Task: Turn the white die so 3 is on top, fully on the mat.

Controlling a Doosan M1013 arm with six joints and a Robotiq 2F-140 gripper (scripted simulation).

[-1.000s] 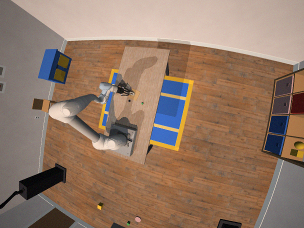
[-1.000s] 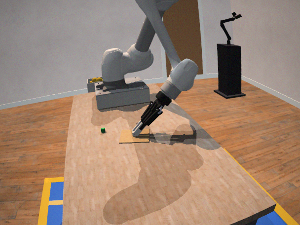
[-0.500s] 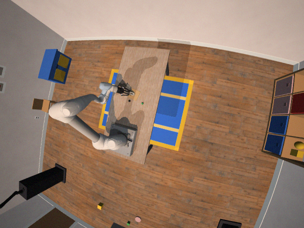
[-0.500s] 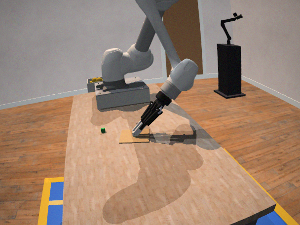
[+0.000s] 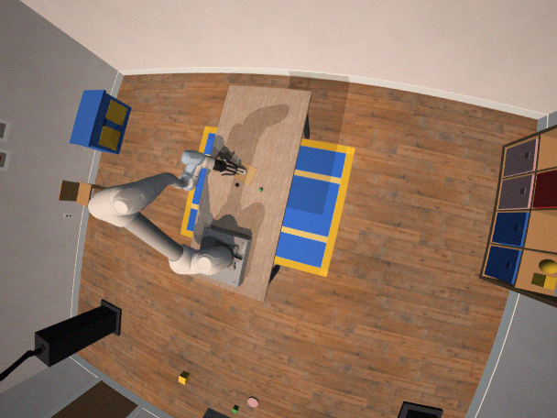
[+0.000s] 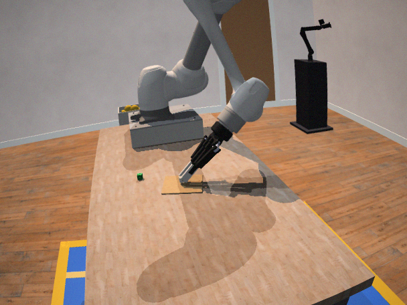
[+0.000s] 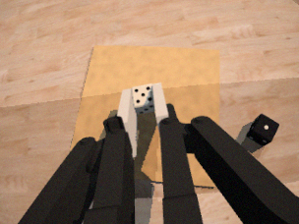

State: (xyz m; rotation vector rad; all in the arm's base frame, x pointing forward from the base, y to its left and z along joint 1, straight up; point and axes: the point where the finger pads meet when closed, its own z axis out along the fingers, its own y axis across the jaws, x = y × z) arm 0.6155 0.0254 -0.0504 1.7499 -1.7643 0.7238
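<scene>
Right now the tan mat is 20 mm to the right of my hand and 40 mm below it. Also, from my hand: black die (100 mm behind, 20 mm to the left, 40 mm below); then green die (110 mm behind, 170 mm to the right, 40 mm below); then white die (20 mm to the right, 20 mm below).
</scene>
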